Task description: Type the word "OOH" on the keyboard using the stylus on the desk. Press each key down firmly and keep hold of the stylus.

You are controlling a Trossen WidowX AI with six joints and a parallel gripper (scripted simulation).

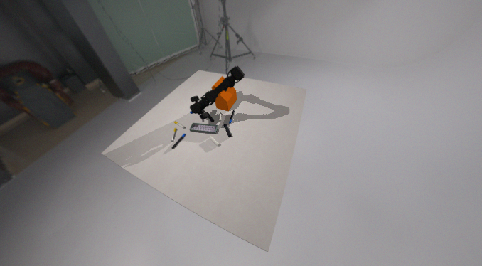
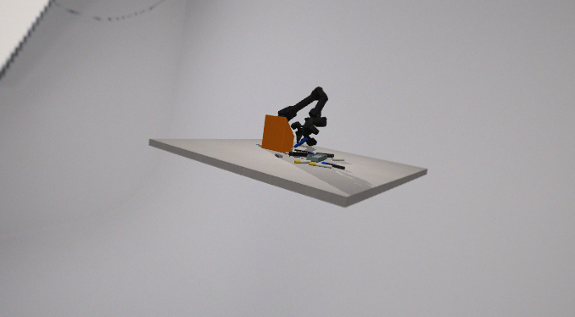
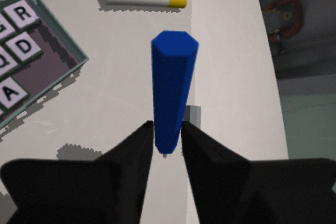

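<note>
My gripper tip is 10 mm past the stylus and 10 mm above it. Also, from my gripper tip: grey block (80 mm to the right, 80 mm below, 80 mm behind).
</note>
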